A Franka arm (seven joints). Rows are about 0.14 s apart.
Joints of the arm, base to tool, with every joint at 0 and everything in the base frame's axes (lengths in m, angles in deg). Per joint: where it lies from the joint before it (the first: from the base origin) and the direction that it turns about. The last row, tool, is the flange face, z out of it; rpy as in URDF.
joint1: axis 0 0 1 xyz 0 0 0.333
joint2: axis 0 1 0 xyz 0 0 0
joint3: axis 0 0 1 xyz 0 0 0.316
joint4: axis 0 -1 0 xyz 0.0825 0 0
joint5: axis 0 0 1 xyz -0.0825 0 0.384
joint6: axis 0 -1 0 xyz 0 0 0
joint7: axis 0 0 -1 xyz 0.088 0 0
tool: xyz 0 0 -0.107 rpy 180 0 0
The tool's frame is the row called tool.
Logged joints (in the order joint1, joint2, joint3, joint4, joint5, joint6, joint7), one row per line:
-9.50 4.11 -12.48 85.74 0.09 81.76 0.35
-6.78 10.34 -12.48 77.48 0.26 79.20 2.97
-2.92 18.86 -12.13 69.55 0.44 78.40 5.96
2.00 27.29 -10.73 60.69 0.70 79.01 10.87
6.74 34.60 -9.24 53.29 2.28 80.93 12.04
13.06 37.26 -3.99 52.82 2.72 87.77 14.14
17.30 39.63 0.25 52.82 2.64 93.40 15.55
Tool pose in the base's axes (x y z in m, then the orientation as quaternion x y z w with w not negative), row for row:
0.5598 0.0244 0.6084 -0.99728 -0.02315 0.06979 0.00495
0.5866 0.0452 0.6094 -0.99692 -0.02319 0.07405 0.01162
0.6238 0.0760 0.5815 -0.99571 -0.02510 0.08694 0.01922
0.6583 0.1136 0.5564 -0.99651 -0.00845 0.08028 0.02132
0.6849 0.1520 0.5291 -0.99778 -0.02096 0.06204 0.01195
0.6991 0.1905 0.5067 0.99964 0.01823 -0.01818 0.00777
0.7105 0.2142 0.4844 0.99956 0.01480 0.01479 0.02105
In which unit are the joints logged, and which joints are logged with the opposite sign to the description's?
The joints are logged in degrees. Opposite sign: joint3, joint4, joint5.
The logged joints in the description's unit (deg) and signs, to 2 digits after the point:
-9.50 4.11 12.48 -85.74 -0.09 81.76 0.35
-6.78 10.34 12.48 -77.48 -0.26 79.20 2.97
-2.92 18.86 12.13 -69.55 -0.44 78.40 5.96
2.00 27.29 10.73 -60.69 -0.70 79.01 10.87
6.74 34.60 9.24 -53.29 -2.28 80.93 12.04
13.06 37.26 3.99 -52.82 -2.72 87.77 14.14
17.30 39.63 -0.25 -52.82 -2.64 93.40 15.55

